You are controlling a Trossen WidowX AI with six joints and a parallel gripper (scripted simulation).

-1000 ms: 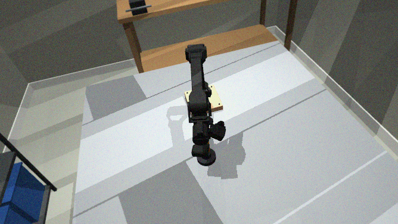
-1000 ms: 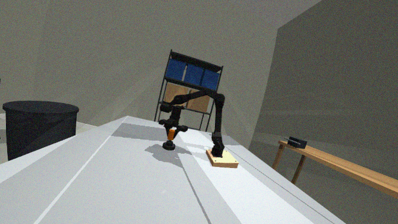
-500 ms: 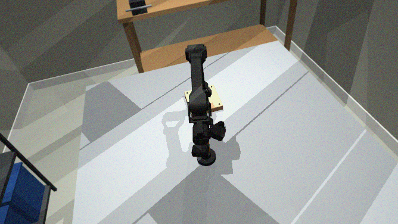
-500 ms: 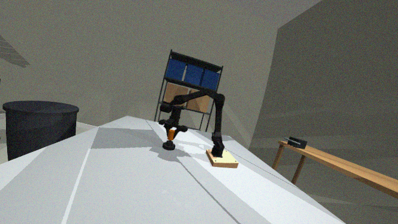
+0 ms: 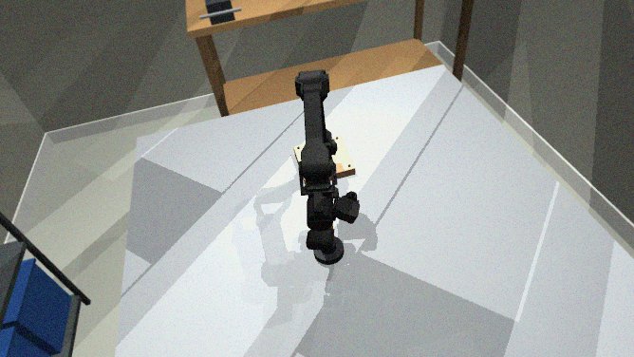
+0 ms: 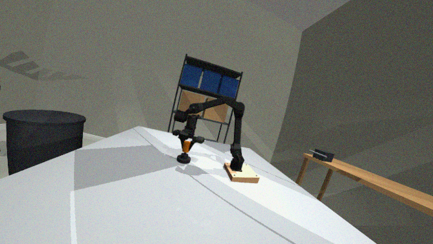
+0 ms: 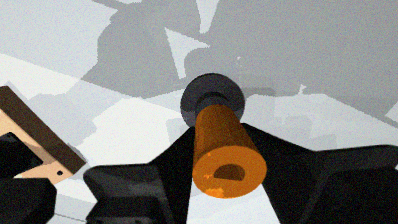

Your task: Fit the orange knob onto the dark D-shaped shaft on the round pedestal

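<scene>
Right now the orange knob is 2 cm above my gripper tip. The rest, counted from my gripper tip: dark round pedestal (4 cm below).
</scene>
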